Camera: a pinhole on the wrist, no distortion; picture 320 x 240 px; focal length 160.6 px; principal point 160.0 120.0 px. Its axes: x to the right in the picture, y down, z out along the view. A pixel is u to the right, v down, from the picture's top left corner.
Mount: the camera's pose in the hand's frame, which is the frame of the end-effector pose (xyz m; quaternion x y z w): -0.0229 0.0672 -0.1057 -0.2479 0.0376 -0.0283 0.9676
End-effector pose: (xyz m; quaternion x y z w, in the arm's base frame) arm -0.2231 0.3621 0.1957 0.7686 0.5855 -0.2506 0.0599
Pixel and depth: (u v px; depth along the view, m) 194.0 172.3 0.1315
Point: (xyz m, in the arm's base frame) -0.0618 0.3318 0.1656
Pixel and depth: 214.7 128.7 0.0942
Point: -0.1048 0.3528 0.1888
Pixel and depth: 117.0 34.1 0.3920
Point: -0.2775 0.1174 -0.0727
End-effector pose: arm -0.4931 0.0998 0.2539 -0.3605 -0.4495 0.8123 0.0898
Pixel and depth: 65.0 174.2 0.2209
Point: -0.3935 -0.1447 0.1432
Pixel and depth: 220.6 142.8 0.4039
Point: -0.7004 -0.1359 0.0031
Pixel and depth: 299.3 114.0 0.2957
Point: -0.7430 0.0214 0.0288
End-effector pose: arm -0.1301 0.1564 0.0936 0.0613 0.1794 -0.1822 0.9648
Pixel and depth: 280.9 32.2 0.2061
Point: 0.0558 0.1380 0.1540
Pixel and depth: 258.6 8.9 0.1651
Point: -0.0106 0.1470 0.1446
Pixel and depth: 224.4 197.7 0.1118
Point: -0.0514 0.3046 0.0560
